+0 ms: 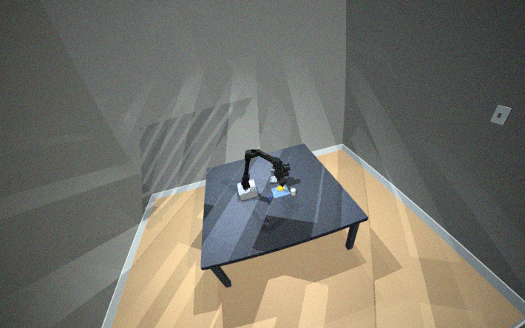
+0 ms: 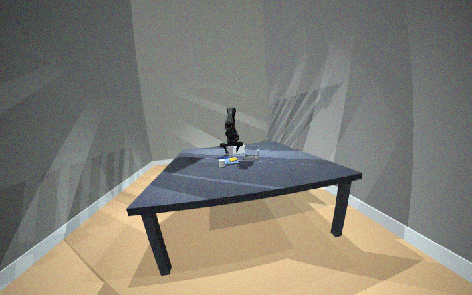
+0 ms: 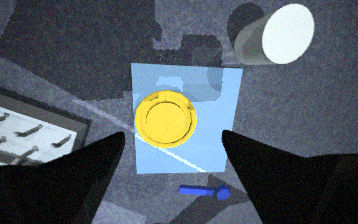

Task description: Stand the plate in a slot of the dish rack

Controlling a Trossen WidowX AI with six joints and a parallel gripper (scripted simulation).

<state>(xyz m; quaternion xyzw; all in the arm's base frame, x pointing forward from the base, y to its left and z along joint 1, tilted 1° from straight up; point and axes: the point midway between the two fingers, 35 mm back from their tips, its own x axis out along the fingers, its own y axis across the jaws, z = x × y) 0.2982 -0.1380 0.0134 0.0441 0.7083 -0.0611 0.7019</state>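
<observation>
My gripper tip is 5 cm above the yellow plate, 1 cm to the right of it and 1 cm past it. Round my gripper tip: blue spoon: 14 cm behind, 6 cm below, 4 cm to the right; then white cup: 11 cm to the right, 7 cm ahead, 4 cm below; then mat: 7 cm below, 2 cm behind, 1 cm to the right.
</observation>
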